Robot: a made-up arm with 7 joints.
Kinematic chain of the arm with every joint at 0, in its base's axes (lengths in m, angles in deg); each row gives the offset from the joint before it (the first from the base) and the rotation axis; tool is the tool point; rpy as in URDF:
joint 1: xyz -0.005 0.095 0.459 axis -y
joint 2: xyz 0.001 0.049 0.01 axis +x
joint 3: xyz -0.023 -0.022 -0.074 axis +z
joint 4: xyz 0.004 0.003 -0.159 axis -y
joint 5: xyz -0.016 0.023 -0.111 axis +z
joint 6: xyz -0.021 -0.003 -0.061 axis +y
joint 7: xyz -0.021 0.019 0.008 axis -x
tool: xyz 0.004 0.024 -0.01 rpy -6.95 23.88 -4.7
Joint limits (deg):
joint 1: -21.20..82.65
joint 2: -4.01..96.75
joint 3: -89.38..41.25
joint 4: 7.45..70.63
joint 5: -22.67..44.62
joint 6: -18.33..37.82
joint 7: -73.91..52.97
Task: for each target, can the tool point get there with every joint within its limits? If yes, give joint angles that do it. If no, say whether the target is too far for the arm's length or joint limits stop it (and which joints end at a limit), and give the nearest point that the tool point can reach.
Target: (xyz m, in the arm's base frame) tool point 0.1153 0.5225 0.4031
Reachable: yes | joints 58.90 70.01 -72.26 20.40 34.19 7.92 -33.27
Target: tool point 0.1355 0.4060 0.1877
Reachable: yes | joints 11.06 46.19 -30.49 50.58 29.00 -8.45 9.18
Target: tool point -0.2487 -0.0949 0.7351
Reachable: no: joint limits stop it (at a limit: joint 2, joint 3, joint 4, joint 5, joint 6) | nearest point -0.1141 0.4282 0.5826 | short by 0.561 m
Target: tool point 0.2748 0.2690 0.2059
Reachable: yes | joints 39.76 11.91 -6.77 34.65 -13.35 0.46 0.51
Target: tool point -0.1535 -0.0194 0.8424
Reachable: no: joint limits stop it (at a limit: joint 2, joint 3, joint 4, joint 5, joint 6) | nearest point -0.0659 0.4299 0.6162 | short by 0.511 m
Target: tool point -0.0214 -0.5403 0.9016
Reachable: no: too far | nearest point 0.3083 -0.0522 0.5019 | short by 0.712 m
